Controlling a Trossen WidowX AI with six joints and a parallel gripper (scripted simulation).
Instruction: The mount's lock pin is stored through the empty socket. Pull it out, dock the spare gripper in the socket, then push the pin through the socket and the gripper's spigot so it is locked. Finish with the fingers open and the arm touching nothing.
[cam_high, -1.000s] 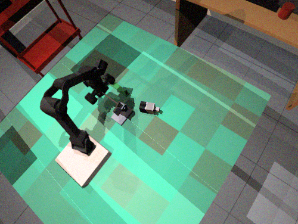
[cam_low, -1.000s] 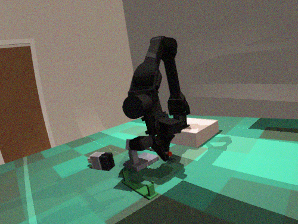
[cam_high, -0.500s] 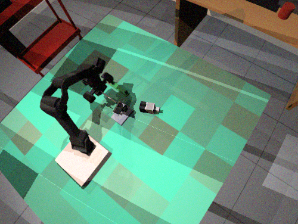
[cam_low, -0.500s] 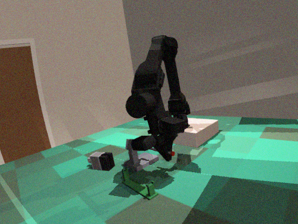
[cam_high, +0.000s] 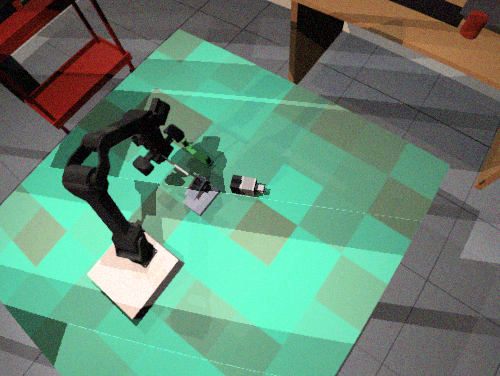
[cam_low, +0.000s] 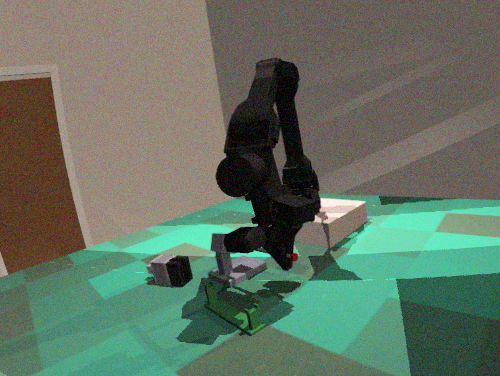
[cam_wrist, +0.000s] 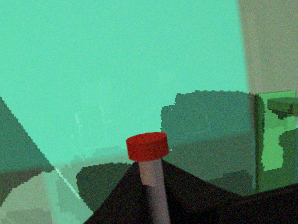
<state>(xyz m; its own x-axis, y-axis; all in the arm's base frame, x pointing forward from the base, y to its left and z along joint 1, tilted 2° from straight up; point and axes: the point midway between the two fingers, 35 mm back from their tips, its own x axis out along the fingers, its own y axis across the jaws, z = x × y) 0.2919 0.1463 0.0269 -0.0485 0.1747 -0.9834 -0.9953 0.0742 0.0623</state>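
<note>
My gripper tip is 100 mm short of the green pin rest, 60 mm to the left of it and 40 mm above it. From my gripper tip the other things lie so: grey mount 20 mm behind, 170 mm to the right, 10 mm below; then spare gripper 70 mm ahead, 300 mm to the right, 30 mm below.
</note>
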